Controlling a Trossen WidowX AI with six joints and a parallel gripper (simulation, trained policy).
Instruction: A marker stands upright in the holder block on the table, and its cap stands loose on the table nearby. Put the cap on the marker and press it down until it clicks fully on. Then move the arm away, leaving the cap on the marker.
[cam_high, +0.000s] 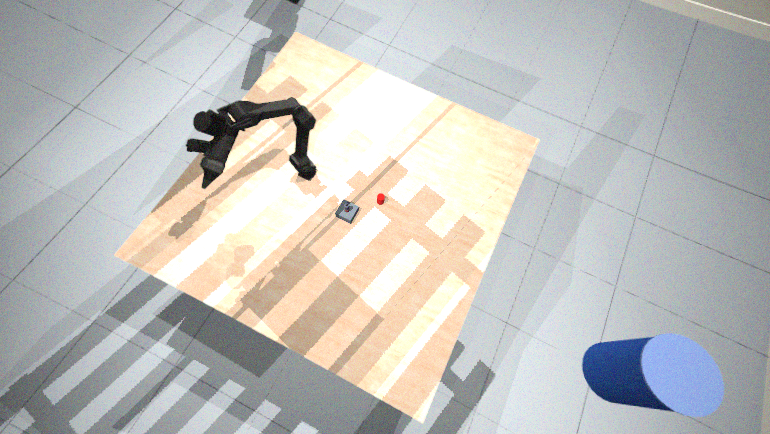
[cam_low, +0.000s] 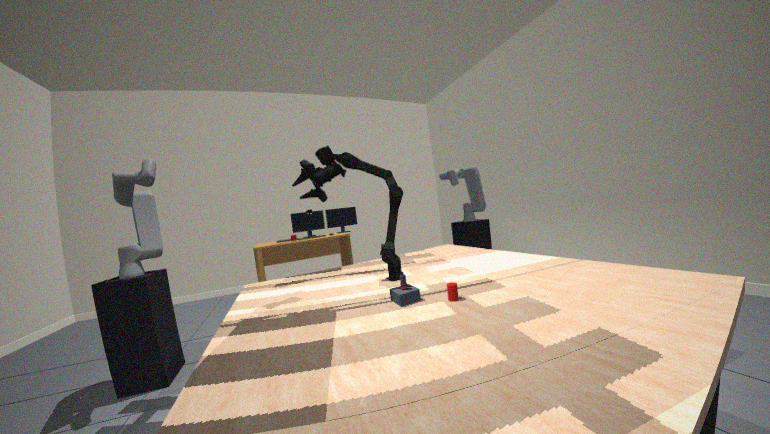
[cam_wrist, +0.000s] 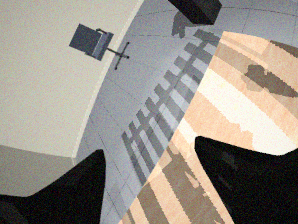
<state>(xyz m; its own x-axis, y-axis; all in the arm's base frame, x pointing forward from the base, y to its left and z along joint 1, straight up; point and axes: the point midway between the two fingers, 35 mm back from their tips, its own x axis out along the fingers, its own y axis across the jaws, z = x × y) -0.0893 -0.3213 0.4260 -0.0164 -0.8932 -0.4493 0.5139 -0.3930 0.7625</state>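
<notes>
My gripper tip is 43 cm short of the red cap, 38 cm to the right of it and 39 cm above it. Round my gripper tip: grey holder block (33 cm ahead, 27 cm to the left, 39 cm below).
</notes>
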